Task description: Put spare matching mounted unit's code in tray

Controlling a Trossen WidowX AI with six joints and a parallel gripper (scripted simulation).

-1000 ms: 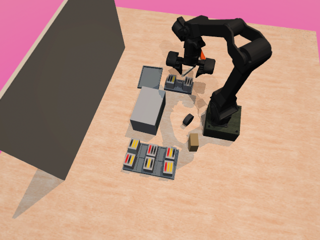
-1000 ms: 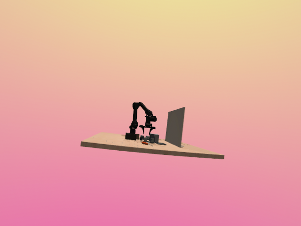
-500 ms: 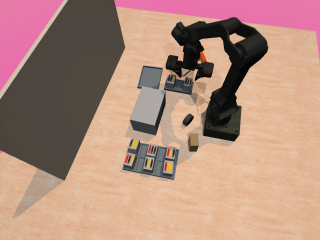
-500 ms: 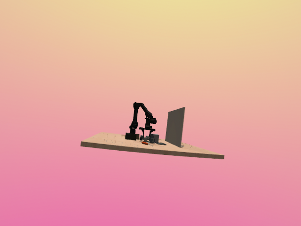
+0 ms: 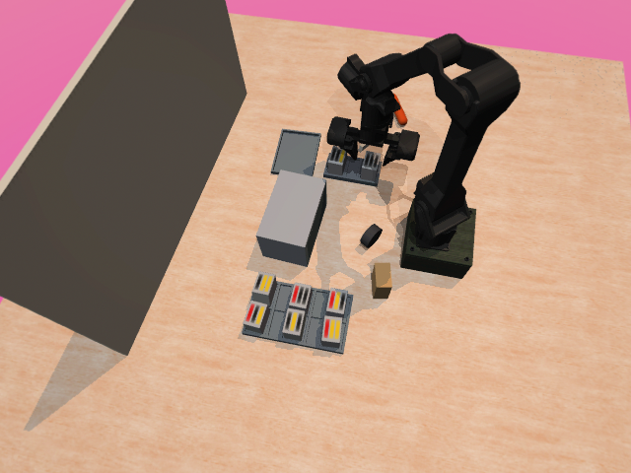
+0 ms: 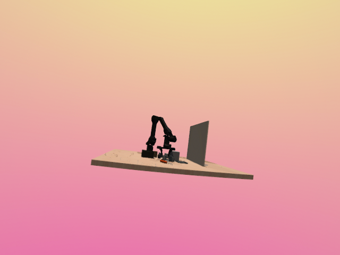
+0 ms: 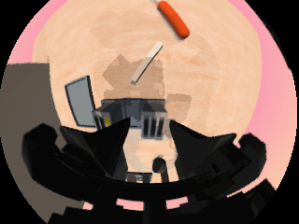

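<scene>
Right now the grey spare is right at my gripper tip. Round my gripper tip: two-slot rack: 4 cm ahead, 3 cm below; white stick: 9 cm to the right, 3 cm below; black puck: 18 cm to the left, 2 cm below, 2 cm behind.
</scene>
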